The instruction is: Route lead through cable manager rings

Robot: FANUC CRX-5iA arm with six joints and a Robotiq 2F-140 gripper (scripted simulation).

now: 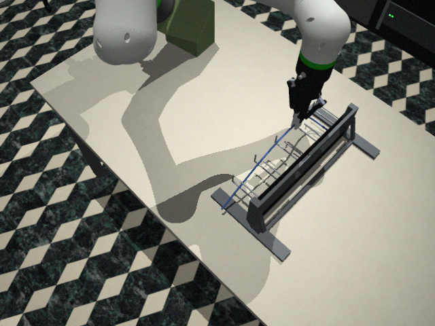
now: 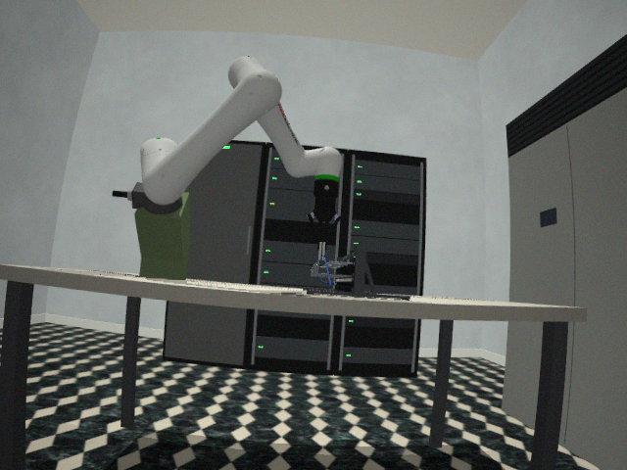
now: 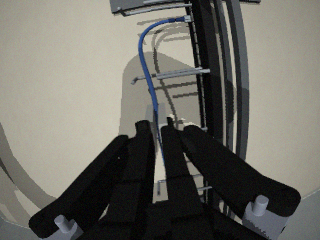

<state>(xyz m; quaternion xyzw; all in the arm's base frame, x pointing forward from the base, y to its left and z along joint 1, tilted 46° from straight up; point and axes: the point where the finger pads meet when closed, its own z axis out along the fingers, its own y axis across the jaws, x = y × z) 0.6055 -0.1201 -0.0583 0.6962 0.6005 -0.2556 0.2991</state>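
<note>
Right now the dark grey rack is 8 cm below my hand, 8 cm ahead of it and 7 cm to the right of it.
</note>
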